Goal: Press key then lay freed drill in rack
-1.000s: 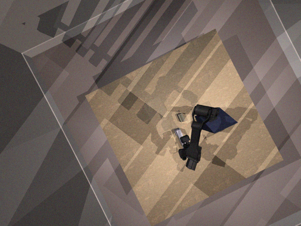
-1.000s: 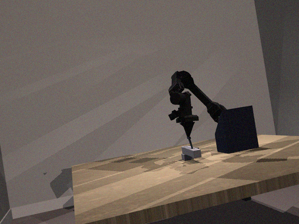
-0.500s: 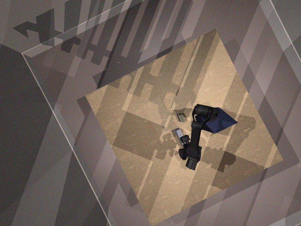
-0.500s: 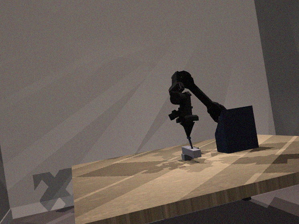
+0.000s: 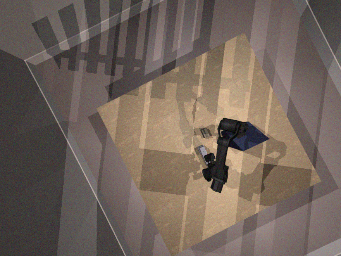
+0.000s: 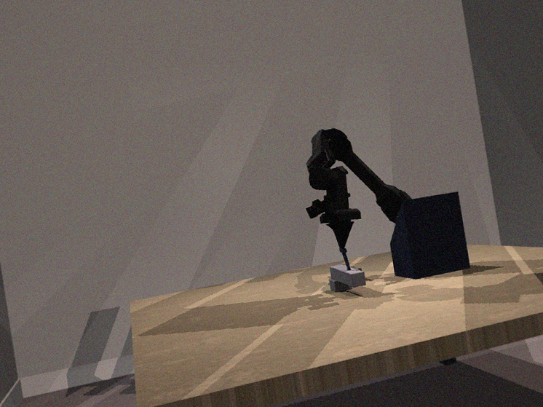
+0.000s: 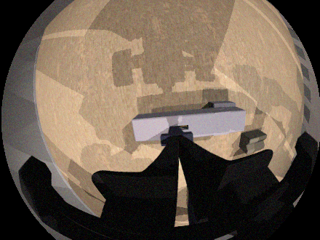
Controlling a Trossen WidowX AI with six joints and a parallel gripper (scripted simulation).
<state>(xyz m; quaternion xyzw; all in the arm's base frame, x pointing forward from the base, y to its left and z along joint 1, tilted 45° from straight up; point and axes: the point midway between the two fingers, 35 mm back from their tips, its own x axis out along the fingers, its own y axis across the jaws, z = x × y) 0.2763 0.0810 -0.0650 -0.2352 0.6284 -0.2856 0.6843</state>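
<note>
Now: the thin dark stub 30 mm below my gripper tip and 10 mm behind it. Round my gripper tip: small grey rack (200 mm to the right, 110 mm below, 100 mm behind); then light grey block (90 mm below, 40 mm to the right, 10 mm behind); then drill (80 mm below, 60 mm to the right, 20 mm behind).
</note>
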